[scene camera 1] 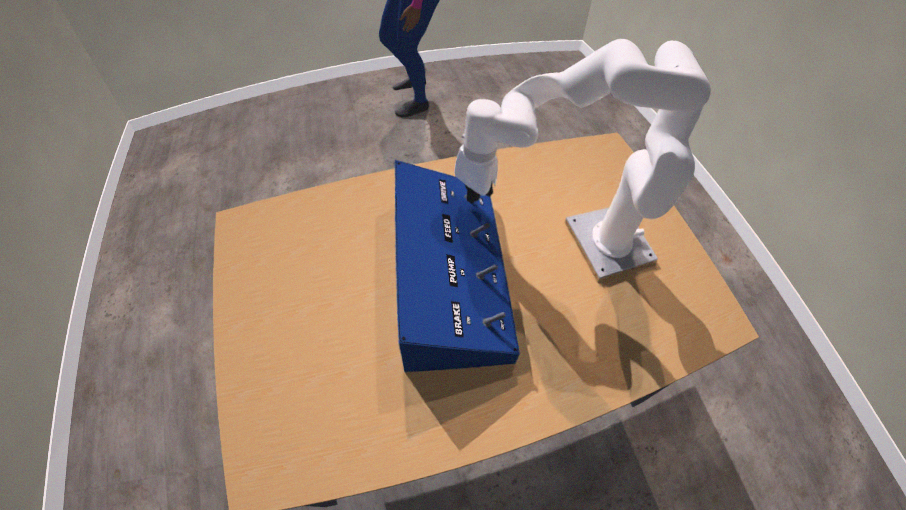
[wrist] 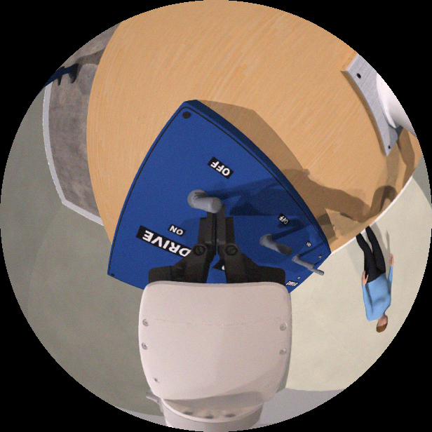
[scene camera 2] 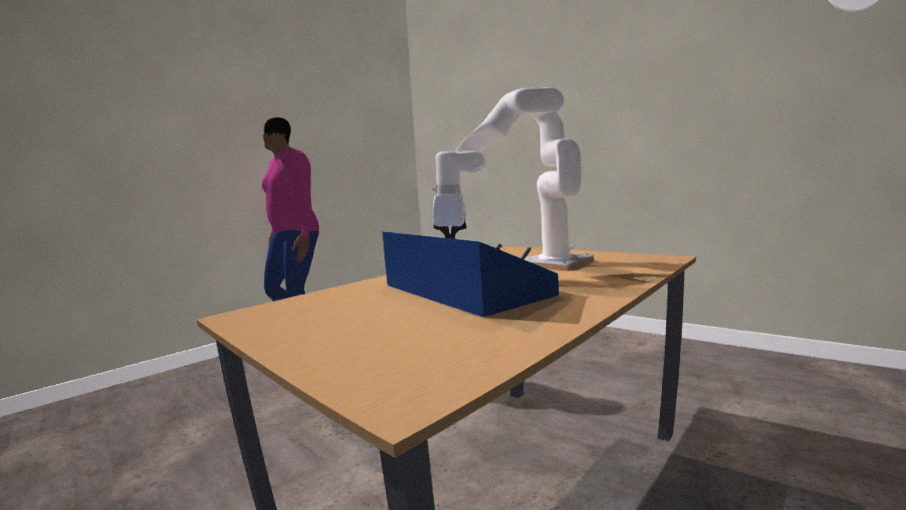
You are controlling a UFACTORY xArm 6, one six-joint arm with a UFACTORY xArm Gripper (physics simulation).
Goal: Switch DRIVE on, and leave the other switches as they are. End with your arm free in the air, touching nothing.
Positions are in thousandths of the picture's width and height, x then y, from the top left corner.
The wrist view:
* my gripper: 501,494
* blue switch panel: 459,355
